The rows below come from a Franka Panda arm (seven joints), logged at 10 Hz.
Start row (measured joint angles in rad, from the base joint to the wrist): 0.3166, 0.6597, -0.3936, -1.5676, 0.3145, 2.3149, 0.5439
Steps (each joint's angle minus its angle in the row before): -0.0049, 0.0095, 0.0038, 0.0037, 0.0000, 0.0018, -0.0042; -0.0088, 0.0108, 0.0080, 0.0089, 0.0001, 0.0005, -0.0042; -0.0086, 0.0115, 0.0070, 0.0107, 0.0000, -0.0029, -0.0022; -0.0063, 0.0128, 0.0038, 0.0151, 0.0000, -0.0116, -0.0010; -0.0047, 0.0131, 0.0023, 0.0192, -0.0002, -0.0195, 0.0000; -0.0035, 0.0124, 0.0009, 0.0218, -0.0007, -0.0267, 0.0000; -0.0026, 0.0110, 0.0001, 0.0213, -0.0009, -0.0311, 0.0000; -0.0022, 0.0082, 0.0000, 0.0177, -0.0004, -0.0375, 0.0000; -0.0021, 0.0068, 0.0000, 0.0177, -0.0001, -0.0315, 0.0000; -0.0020, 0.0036, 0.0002, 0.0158, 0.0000, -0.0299, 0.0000; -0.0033, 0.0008, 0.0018, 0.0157, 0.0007, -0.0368, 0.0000; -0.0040, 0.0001, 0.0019, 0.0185, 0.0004, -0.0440, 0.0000
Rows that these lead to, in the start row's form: 0.3117, 0.6692, -0.3898, -1.5639, 0.3145, 2.3167, 0.5397; 0.3029, 0.6800, -0.3818, -1.5550, 0.3146, 2.3172, 0.5355; 0.2943, 0.6915, -0.3748, -1.5443, 0.3146, 2.3143, 0.5333; 0.2880, 0.7043, -0.3710, -1.5292, 0.3146, 2.3027, 0.5323; 0.2833, 0.7174, -0.3687, -1.5100, 0.3144, 2.2832, 0.5323; 0.2798, 0.7298, -0.3678, -1.4882, 0.3137, 2.2565, 0.5323; 0.2772, 0.7408, -0.3677, -1.4669, 0.3128, 2.2254, 0.5323; 0.2750, 0.7490, -0.3677, -1.4492, 0.3124, 2.1879, 0.5323; 0.2729, 0.7558, -0.3677, -1.4315, 0.3123, 2.1564, 0.5323; 0.2709, 0.7594, -0.3675, -1.4157, 0.3123, 2.1265, 0.5323; 0.2676, 0.7602, -0.3657, -1.4000, 0.3130, 2.0897, 0.5323; 0.2636, 0.7603, -0.3638, -1.3815, 0.3134, 2.0457, 0.5323
